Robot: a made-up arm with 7 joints. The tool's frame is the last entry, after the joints. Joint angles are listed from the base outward. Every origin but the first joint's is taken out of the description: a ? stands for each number. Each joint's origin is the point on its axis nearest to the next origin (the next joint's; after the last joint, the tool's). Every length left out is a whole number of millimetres.
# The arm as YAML. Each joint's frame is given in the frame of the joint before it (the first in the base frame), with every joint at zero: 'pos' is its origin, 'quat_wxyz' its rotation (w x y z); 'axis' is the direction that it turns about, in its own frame. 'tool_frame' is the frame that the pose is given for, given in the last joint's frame.
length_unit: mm
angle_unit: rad
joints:
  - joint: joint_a
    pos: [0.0, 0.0, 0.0]
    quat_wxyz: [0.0, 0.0, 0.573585, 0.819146]
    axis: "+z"
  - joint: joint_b
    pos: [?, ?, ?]
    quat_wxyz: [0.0, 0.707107, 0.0, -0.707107]
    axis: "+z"
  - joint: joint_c
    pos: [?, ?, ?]
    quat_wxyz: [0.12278, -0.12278, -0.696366, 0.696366]
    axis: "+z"
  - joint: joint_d
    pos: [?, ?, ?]
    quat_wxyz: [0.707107, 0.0, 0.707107, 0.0]
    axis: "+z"
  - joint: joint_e
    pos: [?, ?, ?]
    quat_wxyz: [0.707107, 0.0, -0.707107, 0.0]
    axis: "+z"
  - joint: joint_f
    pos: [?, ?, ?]
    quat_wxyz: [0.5, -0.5, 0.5, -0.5]
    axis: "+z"
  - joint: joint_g
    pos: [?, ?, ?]
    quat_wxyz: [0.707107, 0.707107, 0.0, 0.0]
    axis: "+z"
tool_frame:
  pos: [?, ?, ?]
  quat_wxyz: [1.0, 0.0, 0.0, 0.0]
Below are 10 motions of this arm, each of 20 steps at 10 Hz.
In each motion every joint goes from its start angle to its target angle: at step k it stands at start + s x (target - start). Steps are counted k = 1, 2, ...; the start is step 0. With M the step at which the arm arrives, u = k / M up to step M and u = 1 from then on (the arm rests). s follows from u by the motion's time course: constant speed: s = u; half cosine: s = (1 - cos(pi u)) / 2; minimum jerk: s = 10 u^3 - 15 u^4 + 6 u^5.
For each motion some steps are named. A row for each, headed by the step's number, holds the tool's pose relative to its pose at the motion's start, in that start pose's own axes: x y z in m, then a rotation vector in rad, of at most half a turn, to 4 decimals.
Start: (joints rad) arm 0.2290 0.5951 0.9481 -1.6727 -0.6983 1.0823 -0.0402
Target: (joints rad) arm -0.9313 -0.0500 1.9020 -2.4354 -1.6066 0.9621 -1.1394
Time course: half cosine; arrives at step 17
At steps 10, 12, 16, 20:
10: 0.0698 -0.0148 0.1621 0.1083 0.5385 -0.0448
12: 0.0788 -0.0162 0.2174 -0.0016 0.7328 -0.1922
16: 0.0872 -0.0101 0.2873 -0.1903 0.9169 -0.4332
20: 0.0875 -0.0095 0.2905 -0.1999 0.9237 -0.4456

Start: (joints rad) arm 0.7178 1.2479 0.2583 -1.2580 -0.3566 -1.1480 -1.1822
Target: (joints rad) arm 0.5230 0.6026 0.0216 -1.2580 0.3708 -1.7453 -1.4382
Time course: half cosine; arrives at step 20
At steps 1, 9, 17, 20:
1: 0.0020 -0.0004 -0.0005 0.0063 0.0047 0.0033
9: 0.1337 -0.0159 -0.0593 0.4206 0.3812 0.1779
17: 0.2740 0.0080 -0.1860 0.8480 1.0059 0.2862
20: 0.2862 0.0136 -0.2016 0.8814 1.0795 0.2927

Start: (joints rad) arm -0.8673 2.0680 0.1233 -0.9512 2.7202 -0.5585 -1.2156
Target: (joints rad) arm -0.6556 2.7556 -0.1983 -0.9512 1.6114 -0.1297 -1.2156
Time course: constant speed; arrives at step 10
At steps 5, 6, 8, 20:
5: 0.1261 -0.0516 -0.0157 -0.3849 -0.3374 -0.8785
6: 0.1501 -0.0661 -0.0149 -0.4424 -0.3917 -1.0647
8: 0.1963 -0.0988 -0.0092 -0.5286 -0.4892 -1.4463
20: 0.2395 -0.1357 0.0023 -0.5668 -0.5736 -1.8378

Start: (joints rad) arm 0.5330 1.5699 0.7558 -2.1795 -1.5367 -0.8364 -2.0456
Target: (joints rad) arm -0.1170 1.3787 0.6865 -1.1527 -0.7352 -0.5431 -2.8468
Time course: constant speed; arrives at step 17
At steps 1, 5, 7, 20:
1: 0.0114 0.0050 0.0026 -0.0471 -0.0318 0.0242
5: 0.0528 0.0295 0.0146 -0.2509 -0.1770 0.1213
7: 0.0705 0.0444 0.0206 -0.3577 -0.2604 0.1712
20: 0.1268 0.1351 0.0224 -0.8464 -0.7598 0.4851

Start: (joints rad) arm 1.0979 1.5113 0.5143 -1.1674 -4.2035 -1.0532 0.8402
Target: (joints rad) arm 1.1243 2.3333 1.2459 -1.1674 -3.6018 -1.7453 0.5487
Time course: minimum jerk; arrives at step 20
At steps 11, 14, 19, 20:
11: -0.1715 -0.2347 -0.1547 -0.4166 -0.4167 0.4466
14: -0.2407 -0.3471 -0.1643 -0.4122 -0.5548 0.6776
19: -0.2820 -0.4218 -0.1542 -0.3471 -0.6231 0.8260
20: -0.2823 -0.4223 -0.1541 -0.3465 -0.6235 0.8270

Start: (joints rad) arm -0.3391 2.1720 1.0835 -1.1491 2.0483 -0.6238 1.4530
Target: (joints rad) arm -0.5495 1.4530 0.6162 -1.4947 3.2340 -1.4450 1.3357
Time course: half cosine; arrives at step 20
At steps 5, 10, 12, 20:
5: 0.0391 -0.0034 0.0389 -0.0747 -0.1897 0.0983
10: 0.1121 0.0012 0.1507 -0.2413 -0.7397 0.2774
12: 0.1324 0.0090 0.2053 -0.2955 -1.0161 0.3260
20: 0.1480 0.0387 0.3322 -0.3280 -1.6940 0.3607

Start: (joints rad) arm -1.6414 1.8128 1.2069 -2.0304 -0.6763 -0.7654 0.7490
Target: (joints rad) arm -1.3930 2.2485 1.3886 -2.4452 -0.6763 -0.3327 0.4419
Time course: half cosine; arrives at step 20
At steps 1, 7, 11, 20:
1: 0.0001 0.0008 -0.0010 -0.0003 -0.0021 -0.0042
7: 0.0078 0.0306 -0.0465 -0.0014 -0.1042 -0.1774
11: 0.0240 0.0537 -0.0980 0.0282 -0.2401 -0.3532
20: 0.0566 0.0690 -0.1616 0.1244 -0.4487 -0.5486

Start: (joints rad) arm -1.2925 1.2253 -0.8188 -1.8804 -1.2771 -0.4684 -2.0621
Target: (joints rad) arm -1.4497 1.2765 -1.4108 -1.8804 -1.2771 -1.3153 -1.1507
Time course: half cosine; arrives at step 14
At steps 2, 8, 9, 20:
2: -0.0006 0.0032 -0.0022 0.0599 0.0260 0.0494
8: -0.0091 0.0432 -0.0167 0.8046 0.1271 0.5977
9: -0.0109 0.0513 -0.0172 0.9541 0.1053 0.6919
20: -0.0160 0.0732 -0.0148 1.3607 -0.0185 0.9151

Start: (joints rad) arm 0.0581 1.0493 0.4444 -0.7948 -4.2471 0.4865 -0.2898
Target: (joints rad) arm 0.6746 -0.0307 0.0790 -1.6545 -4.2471 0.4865 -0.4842
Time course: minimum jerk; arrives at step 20
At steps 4, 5, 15, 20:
4: -0.0337 0.0207 0.0028 0.0077 0.0597 0.0056
5: -0.0606 0.0360 0.0070 0.0119 0.1053 0.0128
15: -0.4849 0.0798 0.2449 -0.1269 0.5340 0.4658
20: -0.5219 0.0520 0.2777 -0.1651 0.5168 0.5498

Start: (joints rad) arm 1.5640 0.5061 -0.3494 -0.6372 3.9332 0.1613 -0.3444
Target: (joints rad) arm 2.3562 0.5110 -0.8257 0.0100 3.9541 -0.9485 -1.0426
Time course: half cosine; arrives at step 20
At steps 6, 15, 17, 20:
6: 0.1091 -0.0078 0.0696 0.1013 -0.5150 -0.2132
15: 0.3028 -0.0513 0.4090 0.7832 -2.0520 -0.5596
17: 0.3082 -0.0590 0.4631 0.9144 -2.2553 -0.5412
20: 0.3087 -0.0637 0.4949 0.9941 -2.3733 -0.5188

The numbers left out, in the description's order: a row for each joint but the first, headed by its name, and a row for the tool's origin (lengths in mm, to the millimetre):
joint_b: 0.0 0.0 0.0
joint_c: 139.0 382.0 0.0
joint_d: 0.0 -46.0 0.0
joint_e: 208.0 25.0 0.0
joint_f: 0.0 0.0 0.0
joint_g: 0.0 0.0 0.0
tool: 0.0 0.0 0.0

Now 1 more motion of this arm.
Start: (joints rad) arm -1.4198 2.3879 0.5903 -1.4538 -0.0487 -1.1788 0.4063
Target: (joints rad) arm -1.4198 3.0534 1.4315 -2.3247 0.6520 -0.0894 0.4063
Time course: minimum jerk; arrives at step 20
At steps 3, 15, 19, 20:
3: 0.0037 0.0121 -0.0085 0.0133 -0.0093 -0.0205
15: 0.2646 0.1883 -0.2716 0.0267 -0.4164 -0.2025
19: 0.2985 0.1811 -0.2891 -0.0356 -0.4389 -0.2029
20: 0.2988 0.1810 -0.2892 -0.0363 -0.4390 -0.2029

